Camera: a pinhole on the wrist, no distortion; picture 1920 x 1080 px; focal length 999.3 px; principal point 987.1 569.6 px. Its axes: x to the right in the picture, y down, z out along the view. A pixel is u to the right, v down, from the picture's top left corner.
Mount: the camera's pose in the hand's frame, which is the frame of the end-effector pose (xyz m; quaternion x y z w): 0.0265 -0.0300 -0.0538 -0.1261 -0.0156 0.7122 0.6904
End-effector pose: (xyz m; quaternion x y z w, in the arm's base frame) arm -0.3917 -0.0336 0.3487 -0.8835 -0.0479 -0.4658 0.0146
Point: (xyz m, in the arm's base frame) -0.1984 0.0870 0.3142
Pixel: 463.7 69.6
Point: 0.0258 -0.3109 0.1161
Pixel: 1459.7 363.8
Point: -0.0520 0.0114 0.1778
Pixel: 858.2 301.2
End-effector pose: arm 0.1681 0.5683 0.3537 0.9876 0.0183 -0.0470 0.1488
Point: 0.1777 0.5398 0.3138
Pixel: 1269.9 491.7
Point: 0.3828 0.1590 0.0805
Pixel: outside the picture
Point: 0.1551 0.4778 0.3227
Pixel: 1658.5 652.0
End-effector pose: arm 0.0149 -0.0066 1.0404 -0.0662 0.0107 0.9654 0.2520
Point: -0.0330 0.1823 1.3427
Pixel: 457.1 165.5
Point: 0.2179 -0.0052 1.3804
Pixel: 661.6 1010.4
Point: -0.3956 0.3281 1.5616
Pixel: outside the picture
